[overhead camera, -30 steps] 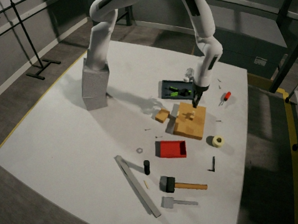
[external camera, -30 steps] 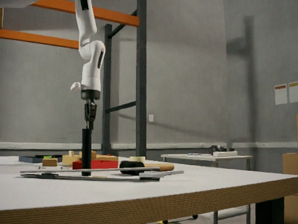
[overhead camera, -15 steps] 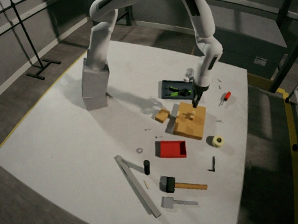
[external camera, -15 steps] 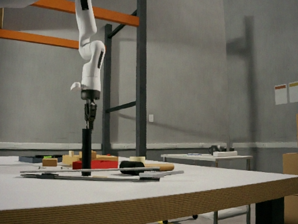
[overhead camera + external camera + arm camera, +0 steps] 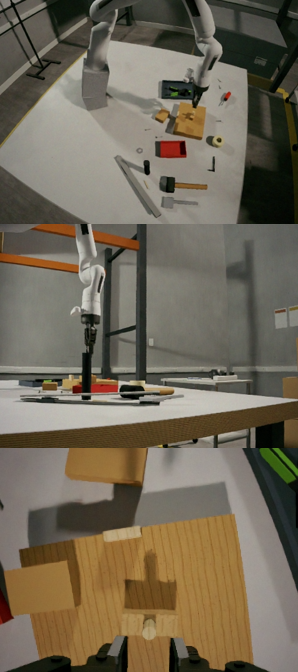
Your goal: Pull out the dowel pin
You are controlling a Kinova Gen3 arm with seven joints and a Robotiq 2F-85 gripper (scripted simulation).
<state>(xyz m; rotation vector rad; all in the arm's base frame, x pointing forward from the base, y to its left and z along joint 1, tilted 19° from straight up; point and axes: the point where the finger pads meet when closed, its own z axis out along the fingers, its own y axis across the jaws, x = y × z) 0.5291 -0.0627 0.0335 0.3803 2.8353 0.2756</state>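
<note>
My gripper is now 9 cm above the dowel pin. Round my hand: pale wooden block: 10 cm below; wooden bench board: 12 cm below, 1 cm to the right, 1 cm behind; tan wooden block: 16 cm behind, 13 cm below, 1 cm to the right.
</note>
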